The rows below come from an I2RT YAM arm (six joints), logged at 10 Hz.
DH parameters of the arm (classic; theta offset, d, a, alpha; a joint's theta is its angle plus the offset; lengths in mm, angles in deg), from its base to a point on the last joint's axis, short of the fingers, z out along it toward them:
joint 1: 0 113.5 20 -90
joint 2: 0 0 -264 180
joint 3: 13.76 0 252.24 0
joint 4: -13.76 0 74 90
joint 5: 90 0 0 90
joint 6: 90 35.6 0 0
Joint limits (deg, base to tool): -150..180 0..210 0..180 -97..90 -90..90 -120..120
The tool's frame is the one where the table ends.
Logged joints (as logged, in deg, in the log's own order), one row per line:
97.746, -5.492, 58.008, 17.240, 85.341, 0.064
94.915, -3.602, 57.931, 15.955, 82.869, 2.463
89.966, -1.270, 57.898, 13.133, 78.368, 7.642
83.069, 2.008, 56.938, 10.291, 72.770, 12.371
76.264, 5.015, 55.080, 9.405, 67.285, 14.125
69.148, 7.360, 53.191, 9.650, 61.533, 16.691
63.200, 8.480, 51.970, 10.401, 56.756, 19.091
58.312, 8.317, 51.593, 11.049, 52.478, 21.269
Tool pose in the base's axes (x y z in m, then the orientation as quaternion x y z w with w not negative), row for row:
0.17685, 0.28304, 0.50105, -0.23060, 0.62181, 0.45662, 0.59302
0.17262, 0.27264, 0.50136, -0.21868, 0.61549, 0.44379, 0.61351
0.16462, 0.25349, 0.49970, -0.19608, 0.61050, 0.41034, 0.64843
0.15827, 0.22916, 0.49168, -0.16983, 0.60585, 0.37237, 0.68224
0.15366, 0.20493, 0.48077, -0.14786, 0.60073, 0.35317, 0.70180
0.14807, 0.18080, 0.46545, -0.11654, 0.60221, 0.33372, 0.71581
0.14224, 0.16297, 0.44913, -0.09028, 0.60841, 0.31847, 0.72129
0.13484, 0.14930, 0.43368, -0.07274, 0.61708, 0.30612, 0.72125
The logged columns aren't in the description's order. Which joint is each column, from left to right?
Columns, left to right: joint 3, joint 4, joint 1, joint 6, joint 2, joint 5.
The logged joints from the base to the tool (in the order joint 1, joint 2, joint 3, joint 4, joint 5, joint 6), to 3 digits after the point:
58.008, 85.341, 97.746, -5.492, 0.064, 17.240
57.931, 82.869, 94.915, -3.602, 2.463, 15.955
57.898, 78.368, 89.966, -1.270, 7.642, 13.133
56.938, 72.770, 83.069, 2.008, 12.371, 10.291
55.080, 67.285, 76.264, 5.015, 14.125, 9.405
53.191, 61.533, 69.148, 7.360, 16.691, 9.650
51.970, 56.756, 63.200, 8.480, 19.091, 10.401
51.593, 52.478, 58.312, 8.317, 21.269, 11.049

